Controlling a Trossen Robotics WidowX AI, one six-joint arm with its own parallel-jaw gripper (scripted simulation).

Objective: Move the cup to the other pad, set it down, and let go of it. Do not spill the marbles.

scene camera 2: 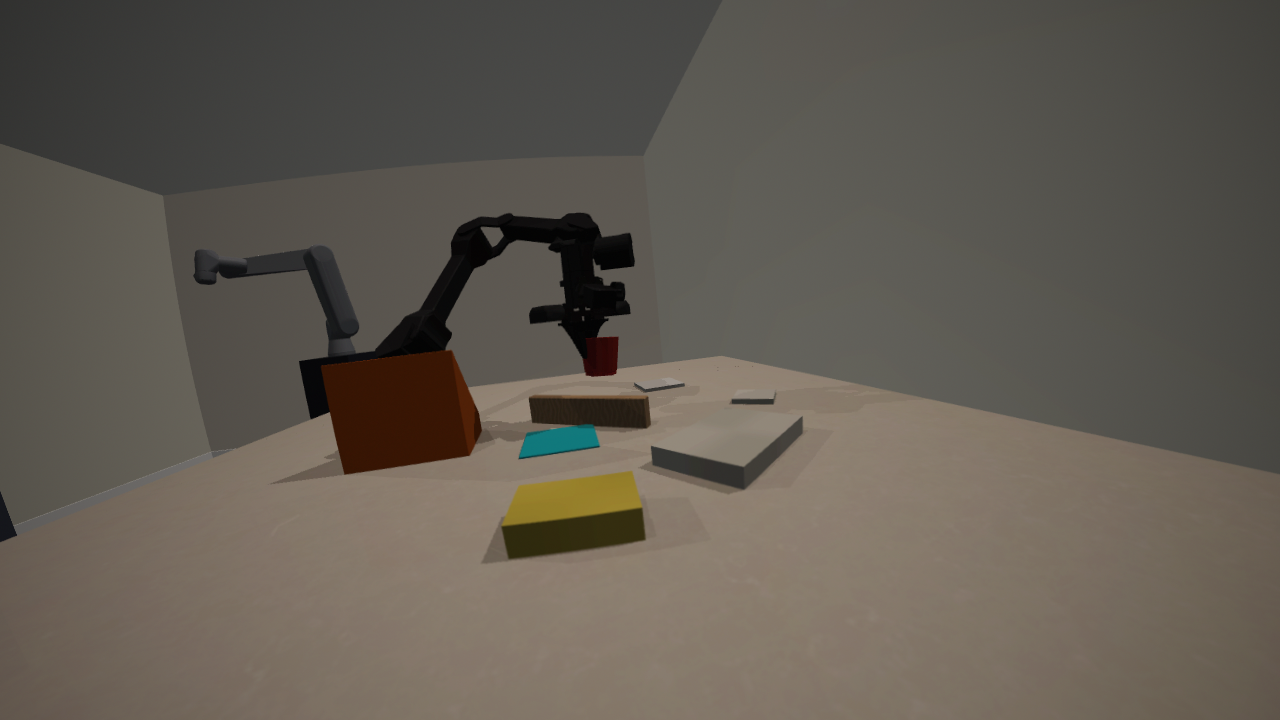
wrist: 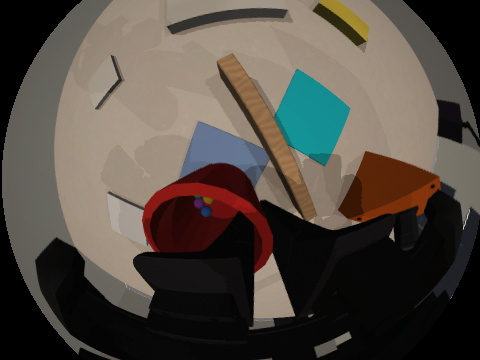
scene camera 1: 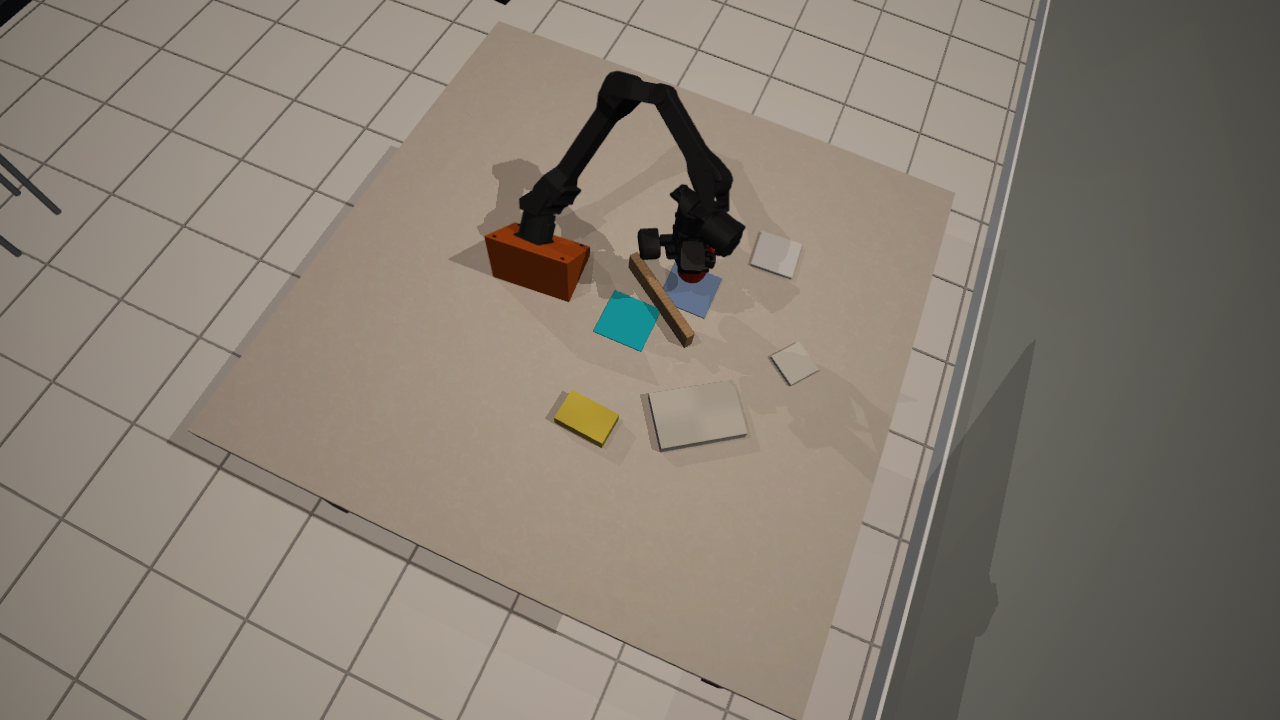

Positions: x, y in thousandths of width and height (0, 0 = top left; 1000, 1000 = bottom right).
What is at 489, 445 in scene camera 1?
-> A teal pad.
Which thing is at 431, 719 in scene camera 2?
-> A yellow block.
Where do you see a yellow block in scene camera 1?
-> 455, 578
